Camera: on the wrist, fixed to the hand. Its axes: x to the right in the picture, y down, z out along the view.
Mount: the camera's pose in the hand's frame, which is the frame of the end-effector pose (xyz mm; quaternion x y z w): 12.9 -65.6 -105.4 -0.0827 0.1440 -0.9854 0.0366
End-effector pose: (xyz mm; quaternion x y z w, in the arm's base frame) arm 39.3 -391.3 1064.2 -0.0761 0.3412 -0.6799 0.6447
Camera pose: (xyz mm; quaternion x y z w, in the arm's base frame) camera -74.1 -368.9 1017.1 0.2944 -0.0866 0.6429 0.7018
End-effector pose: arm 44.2 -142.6 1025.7 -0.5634 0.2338 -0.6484 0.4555
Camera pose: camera -76.1 -144.6 1059.0 0.1953 0.4274 0.5344 0.7026
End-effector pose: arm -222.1 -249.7 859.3 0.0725 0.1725 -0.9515 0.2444
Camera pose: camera -259.8 -163.2 777.6 0.0505 -0.1916 0.2509 0.9475
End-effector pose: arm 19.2 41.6 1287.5 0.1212 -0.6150 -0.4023 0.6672
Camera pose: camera 89.5 -44.8 1231.2 -0.6133 -0.2263 0.7056 0.2734
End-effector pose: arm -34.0 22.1 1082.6 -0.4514 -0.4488 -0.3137 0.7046
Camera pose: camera -47.6 -101.1 1097.7 -0.4126 0.3338 0.8079 0.2560
